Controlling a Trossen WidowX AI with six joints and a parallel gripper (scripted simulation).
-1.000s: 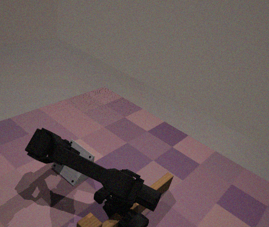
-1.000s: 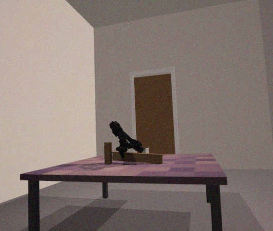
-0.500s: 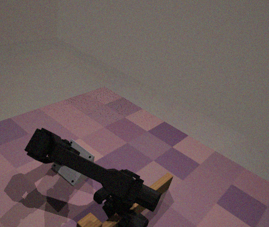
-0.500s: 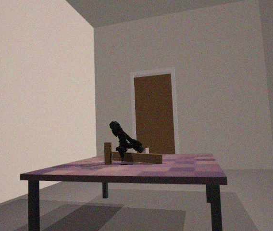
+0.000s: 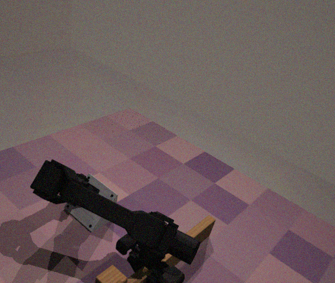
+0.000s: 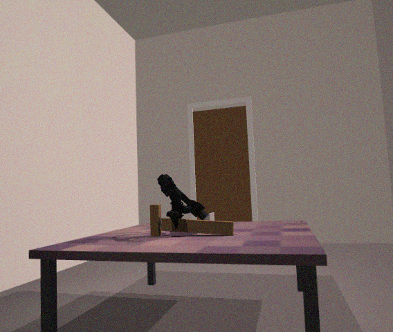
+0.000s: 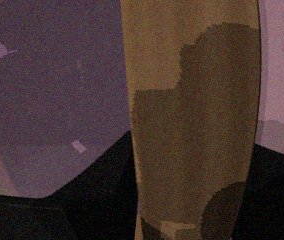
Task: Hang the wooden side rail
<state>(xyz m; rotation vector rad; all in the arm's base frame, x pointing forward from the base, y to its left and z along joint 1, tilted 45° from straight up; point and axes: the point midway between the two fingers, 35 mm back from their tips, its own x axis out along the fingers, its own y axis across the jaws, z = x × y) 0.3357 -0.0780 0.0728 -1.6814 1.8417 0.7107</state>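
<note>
Right now the upright headboard post is 130 mm to the right of my gripper tip, 40 mm above it and 10 mm behind it.
</note>
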